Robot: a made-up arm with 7 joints. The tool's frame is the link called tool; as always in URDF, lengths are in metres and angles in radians. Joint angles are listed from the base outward.
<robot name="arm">
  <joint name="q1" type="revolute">
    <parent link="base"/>
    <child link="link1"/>
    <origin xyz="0 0 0" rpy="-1.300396 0.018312 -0.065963"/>
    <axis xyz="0 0 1"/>
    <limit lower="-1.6" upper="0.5"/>
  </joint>
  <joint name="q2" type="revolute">
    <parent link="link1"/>
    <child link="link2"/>
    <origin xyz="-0.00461 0.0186 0.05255" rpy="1.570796 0 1.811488"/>
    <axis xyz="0 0 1"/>
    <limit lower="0" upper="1.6"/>
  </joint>
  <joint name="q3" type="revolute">
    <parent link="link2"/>
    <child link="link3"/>
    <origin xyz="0.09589 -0.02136 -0.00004" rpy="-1.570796 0 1.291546"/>
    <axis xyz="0 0 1"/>
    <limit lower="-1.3" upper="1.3"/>
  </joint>
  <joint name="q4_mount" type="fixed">
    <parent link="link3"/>
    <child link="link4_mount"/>
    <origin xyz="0 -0.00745 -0.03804"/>
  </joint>
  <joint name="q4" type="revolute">
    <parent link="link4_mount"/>
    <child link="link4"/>
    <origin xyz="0 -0.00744 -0.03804" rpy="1.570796 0 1.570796"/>
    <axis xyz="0 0 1"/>
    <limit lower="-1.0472" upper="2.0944"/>
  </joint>
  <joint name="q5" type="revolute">
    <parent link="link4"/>
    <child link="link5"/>
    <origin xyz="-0.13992 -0.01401 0.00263" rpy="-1.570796 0 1.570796"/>
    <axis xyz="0 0 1"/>
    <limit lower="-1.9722" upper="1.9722"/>
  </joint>
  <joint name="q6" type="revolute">
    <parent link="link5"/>
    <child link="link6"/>
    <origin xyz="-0.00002 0 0.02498" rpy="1.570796 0 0"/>
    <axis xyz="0 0 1"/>
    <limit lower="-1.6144" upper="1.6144"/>
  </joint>
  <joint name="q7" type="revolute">
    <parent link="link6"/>
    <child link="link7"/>
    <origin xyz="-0.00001 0.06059 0.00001" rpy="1.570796 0 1.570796"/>
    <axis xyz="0 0 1"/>
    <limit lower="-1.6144" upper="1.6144"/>
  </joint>
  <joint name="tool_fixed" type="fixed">
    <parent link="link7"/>
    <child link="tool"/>
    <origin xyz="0 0 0"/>
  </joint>
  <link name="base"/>
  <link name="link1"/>
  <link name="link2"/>
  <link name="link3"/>
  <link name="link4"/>
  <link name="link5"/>
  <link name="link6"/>
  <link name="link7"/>
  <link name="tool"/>
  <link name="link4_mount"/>
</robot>
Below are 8 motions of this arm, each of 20 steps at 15 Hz.
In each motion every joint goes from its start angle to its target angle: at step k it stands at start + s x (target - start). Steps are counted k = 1, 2, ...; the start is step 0. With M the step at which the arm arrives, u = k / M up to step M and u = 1 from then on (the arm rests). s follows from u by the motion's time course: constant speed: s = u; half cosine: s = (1 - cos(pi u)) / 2; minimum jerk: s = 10 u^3 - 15 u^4 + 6 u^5.
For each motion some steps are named. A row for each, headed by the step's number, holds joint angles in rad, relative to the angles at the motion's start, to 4 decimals.
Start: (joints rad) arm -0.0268 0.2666 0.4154 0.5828 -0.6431 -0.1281 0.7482
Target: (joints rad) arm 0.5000 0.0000 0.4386 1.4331 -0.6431 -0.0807 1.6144
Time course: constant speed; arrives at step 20
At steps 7, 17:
7: 0.1844 -0.0933 0.0081 0.2976 0.0000 0.0166 0.3032
17: 0.4478 -0.2266 0.0197 0.7228 0.0000 0.0403 0.7363

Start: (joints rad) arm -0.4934 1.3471 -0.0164 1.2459 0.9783 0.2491 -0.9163
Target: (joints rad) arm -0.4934 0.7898 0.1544 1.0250 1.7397 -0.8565 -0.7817
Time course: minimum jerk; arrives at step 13
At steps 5, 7, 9, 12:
5: 0.0000 -0.1623 0.0497 -0.0643 0.2217 -0.3220 0.0392
7: 0.0000 -0.3187 0.0977 -0.1263 0.4354 -0.6322 0.0770
9: 0.0000 -0.4607 0.1412 -0.1826 0.6294 -0.9139 0.1113
12: 0.0000 -0.5550 0.1701 -0.2200 0.7583 -1.1011 0.1341

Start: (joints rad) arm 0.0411 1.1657 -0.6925 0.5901 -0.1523 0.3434 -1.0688
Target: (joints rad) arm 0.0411 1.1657 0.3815 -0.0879 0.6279 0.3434 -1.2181
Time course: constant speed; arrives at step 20
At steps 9, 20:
9: 0.0000 0.0000 0.4833 -0.3051 0.3511 0.0000 -0.0672
20: 0.0000 0.0000 1.0740 -0.6780 0.7802 0.0000 -0.1493

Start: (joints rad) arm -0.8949 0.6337 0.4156 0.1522 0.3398 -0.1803 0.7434
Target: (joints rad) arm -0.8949 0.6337 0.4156 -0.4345 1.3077 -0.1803 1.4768
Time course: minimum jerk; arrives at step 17
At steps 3, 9, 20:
3: 0.0000 0.0000 0.0000 -0.0243 0.0401 0.0000 0.0304
9: 0.0000 0.0000 0.0000 -0.3256 0.5372 0.0000 0.4071
20: 0.0000 0.0000 0.0000 -0.5867 0.9679 0.0000 0.7334

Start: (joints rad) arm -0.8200 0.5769 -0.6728 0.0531 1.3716 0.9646 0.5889
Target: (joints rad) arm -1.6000 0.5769 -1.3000 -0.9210 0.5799 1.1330 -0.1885
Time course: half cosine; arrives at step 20
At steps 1, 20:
1: -0.0048 0.0000 -0.0039 -0.0060 -0.0049 0.0010 -0.0048
20: -0.7800 0.0000 -0.6272 -0.9741 -0.7917 0.1684 -0.7774

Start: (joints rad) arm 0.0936 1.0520 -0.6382 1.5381 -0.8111 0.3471 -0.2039
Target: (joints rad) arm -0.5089 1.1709 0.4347 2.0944 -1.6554 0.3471 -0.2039
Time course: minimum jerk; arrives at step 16
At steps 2, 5, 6, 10, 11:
2: -0.0097 0.0019 0.0172 0.0089 -0.0136 0.0000 0.0000
5: -0.1085 0.0214 0.1931 0.1001 -0.1520 0.0000 0.0000
6: -0.1658 0.0327 0.2953 0.1531 -0.2324 0.0000 0.0000
10: -0.4367 0.0862 0.7776 0.4032 -0.6119 0.0000 0.0000
11: -0.4940 0.0975 0.8798 0.4562 -0.6923 0.0000 0.0000

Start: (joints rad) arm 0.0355 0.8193 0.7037 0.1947 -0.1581 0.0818 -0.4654
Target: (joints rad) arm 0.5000 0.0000 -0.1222 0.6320 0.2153 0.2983 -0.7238
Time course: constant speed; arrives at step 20
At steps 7, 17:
7: 0.1626 -0.2868 -0.2891 0.1531 0.1307 0.0758 -0.0904
17: 0.3948 -0.6964 -0.7020 0.3717 0.3174 0.1840 -0.2196

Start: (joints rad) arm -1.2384 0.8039 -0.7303 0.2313 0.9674 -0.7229 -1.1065
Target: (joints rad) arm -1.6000 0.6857 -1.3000 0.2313 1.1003 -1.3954 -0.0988
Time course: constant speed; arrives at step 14
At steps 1, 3, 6, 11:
1: -0.0258 -0.0084 -0.0407 0.0000 0.0095 -0.0480 0.0720
3: -0.0775 -0.0253 -0.1221 0.0000 0.0285 -0.1441 0.2159
6: -0.1550 -0.0507 -0.2442 0.0000 0.0570 -0.2882 0.4319
11: -0.2841 -0.0929 -0.4476 0.0000 0.1044 -0.5284 0.7918

